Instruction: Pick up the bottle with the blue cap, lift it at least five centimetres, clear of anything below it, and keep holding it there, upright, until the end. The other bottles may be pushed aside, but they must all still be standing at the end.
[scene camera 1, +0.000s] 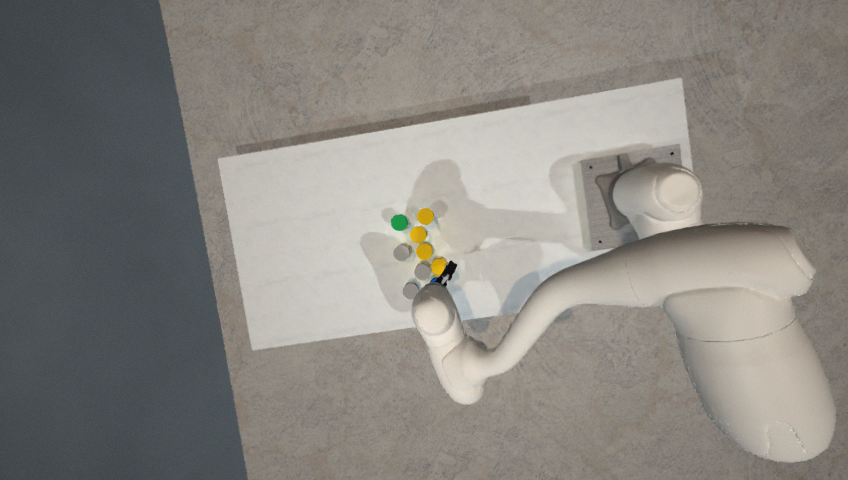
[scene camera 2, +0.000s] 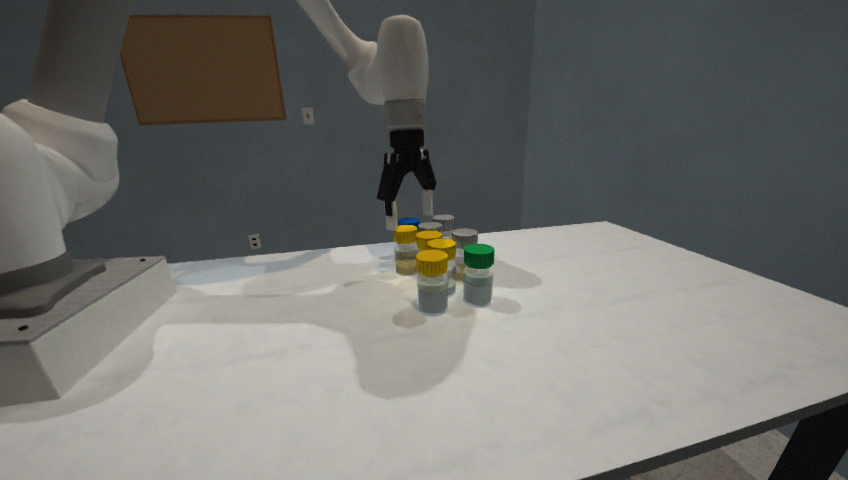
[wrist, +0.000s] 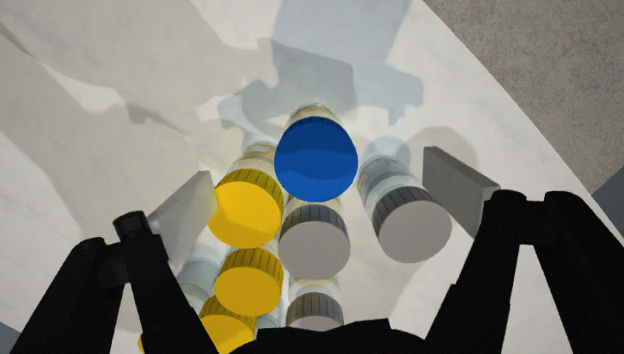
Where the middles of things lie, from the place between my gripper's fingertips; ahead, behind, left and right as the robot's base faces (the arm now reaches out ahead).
Scene:
Now: hand 10 mm past the blue-capped bottle (wrist: 315, 161), 10 mm to the right of it and 50 mm above it.

